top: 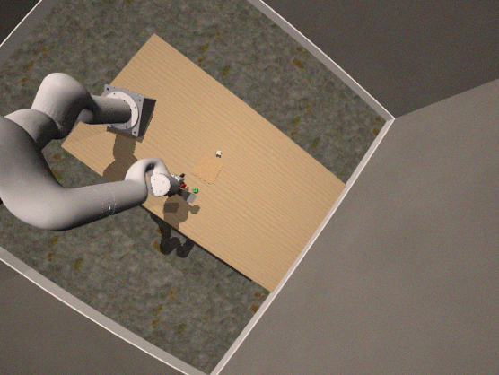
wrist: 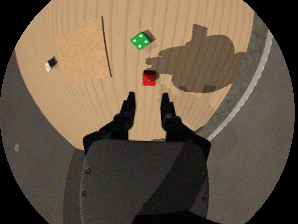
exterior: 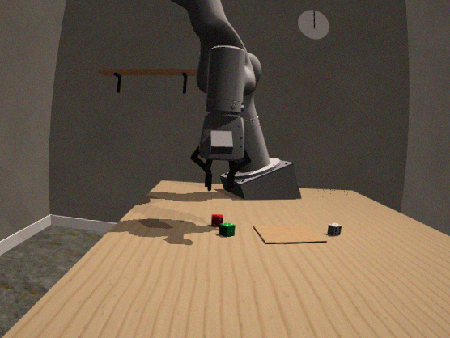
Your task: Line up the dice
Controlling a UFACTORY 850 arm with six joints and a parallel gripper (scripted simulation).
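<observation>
Right now my hand is 90 mm above the red die. Round my hand: white die 70 mm ahead, 270 mm to the left, 90 mm below; green die 80 mm ahead, 20 mm to the left, 90 mm below; tan mat 70 mm ahead, 160 mm to the left, 100 mm below.
</observation>
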